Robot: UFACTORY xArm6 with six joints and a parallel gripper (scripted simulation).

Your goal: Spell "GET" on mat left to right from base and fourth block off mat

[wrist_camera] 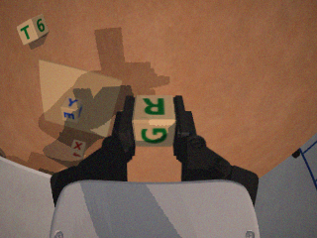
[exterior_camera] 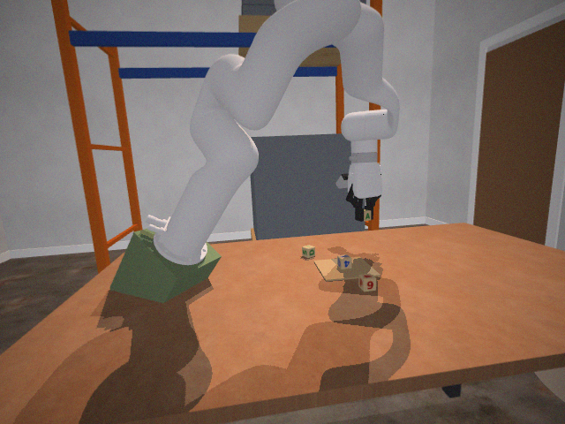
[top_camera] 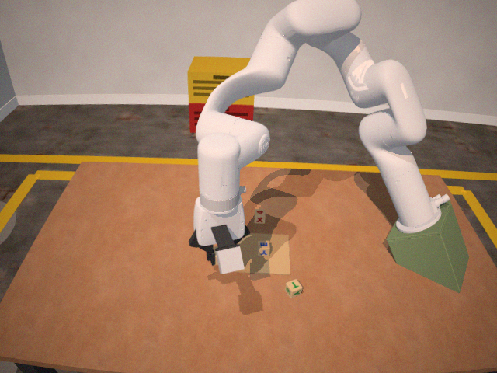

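Now: hand 12 cm past the e block, 10 cm to the left of it and 10 cm above it. From my hand the other things lie so: tan mat (12 cm below, 12 cm behind, 10 cm to the right); g block (1 cm below); t block (17 cm behind, 11 cm below, 4 cm to the left).
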